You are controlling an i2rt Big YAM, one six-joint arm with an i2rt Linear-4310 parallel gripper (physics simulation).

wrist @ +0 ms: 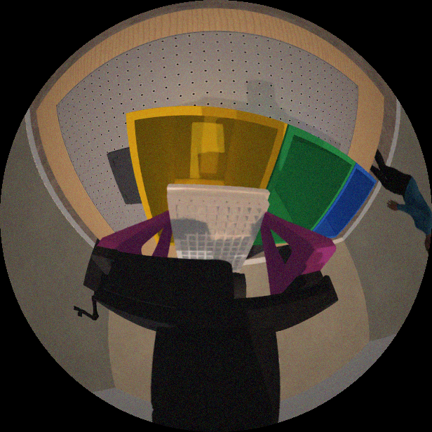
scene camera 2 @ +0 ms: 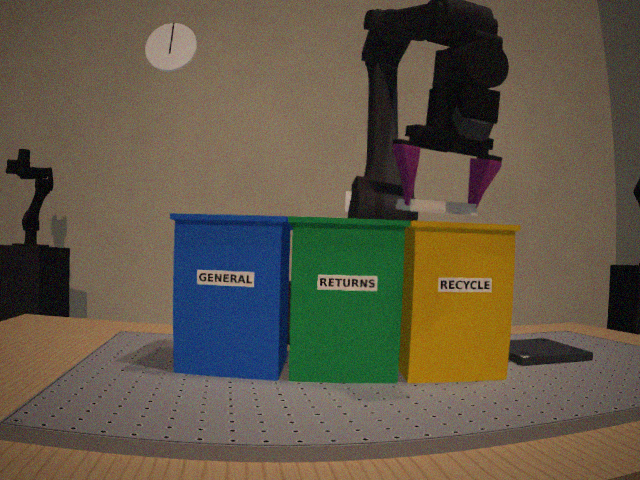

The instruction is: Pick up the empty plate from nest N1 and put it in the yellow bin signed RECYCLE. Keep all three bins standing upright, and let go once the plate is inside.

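Places are measured from the arm's base along level axes (x ahead, y left, z up), in centimetres.
Where they show: gripper, fingertip midpoint: (scene camera 2: 439, 210).
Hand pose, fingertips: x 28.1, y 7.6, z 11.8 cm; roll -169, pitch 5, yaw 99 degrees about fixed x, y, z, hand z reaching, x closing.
Each offset is from my fingertips to the centre of the thing. "pt": to the spot under its first point. Level surfaces: height alone.
A white plate with a grid of wells {pt dx +2.9, dy -1.5, dz +0.1 cm} (scene camera 2: 431, 206) (wrist: 215, 215) is held level between the magenta fingers of my gripper (scene camera 2: 442, 203) (wrist: 216, 215), which is shut on it. In scene camera 2 the plate shows just above the rim height of the yellow bin signed RECYCLE {dx +0.0, dy +1.5, dz -11.1 cm} (scene camera 2: 460, 330) (wrist: 250, 150). In the wrist view the plate covers the near part of that bin's opening. The yellow bin stands upright. Nest N1 is a dark block {dx -8.5, dy +17.5, dz -19.3 cm} (scene camera 2: 550, 351) (wrist: 125, 175) beside the yellow bin; no plate shows on its visible part.
The green RETURNS bin {dx +0.5, dy -11.7, dz -11.1 cm} (scene camera 2: 346, 330) (wrist: 315, 175) stands upright next to the yellow one, and the blue GENERAL bin {dx +1.0, dy -24.9, dz -11.1 cm} (scene camera 2: 227, 325) (wrist: 347, 202) stands upright beyond it. All stand on a grey perforated board {dz -20.1 cm} (scene camera 2: 206, 413) (wrist: 165, 75). A person (wrist: 417, 192) shows at the wrist view's right edge.
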